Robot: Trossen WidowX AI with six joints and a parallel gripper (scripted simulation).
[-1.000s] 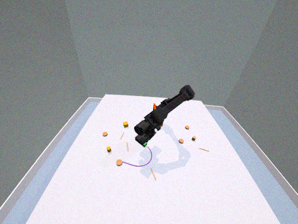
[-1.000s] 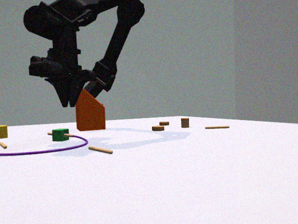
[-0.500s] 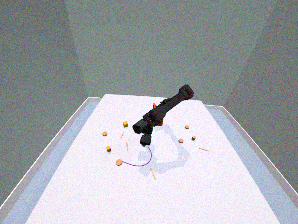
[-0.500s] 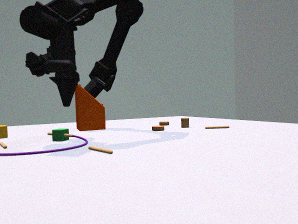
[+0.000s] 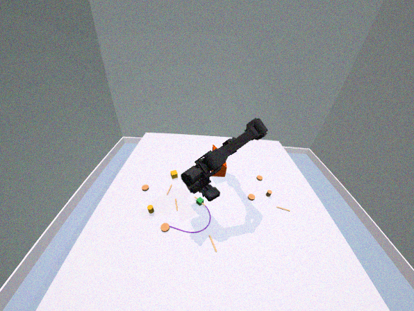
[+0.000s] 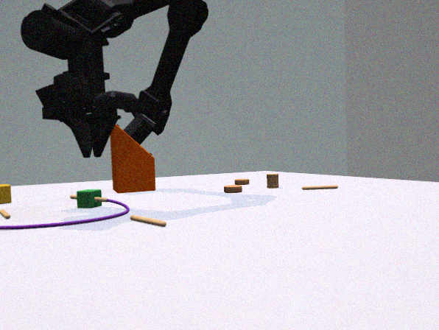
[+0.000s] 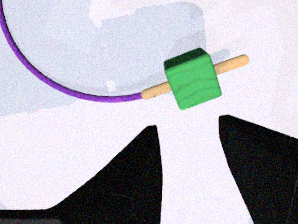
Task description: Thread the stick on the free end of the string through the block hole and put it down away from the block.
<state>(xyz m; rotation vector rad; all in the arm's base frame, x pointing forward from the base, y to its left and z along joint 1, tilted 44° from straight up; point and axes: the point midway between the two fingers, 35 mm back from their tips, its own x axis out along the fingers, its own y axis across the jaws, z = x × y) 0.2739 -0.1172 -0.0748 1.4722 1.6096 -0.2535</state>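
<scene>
Now: gripper tip 7 cm above the green block, 1 cm to the left of it and 1 cm past it. The rest, counted from my gripper tip: thin wooden stick (7 cm below); then loose stick (22 cm ahead, 8 cm below, 3 cm to the left); then round wooden button (18 cm to the right, 12 cm ahead, 8 cm below).
</scene>
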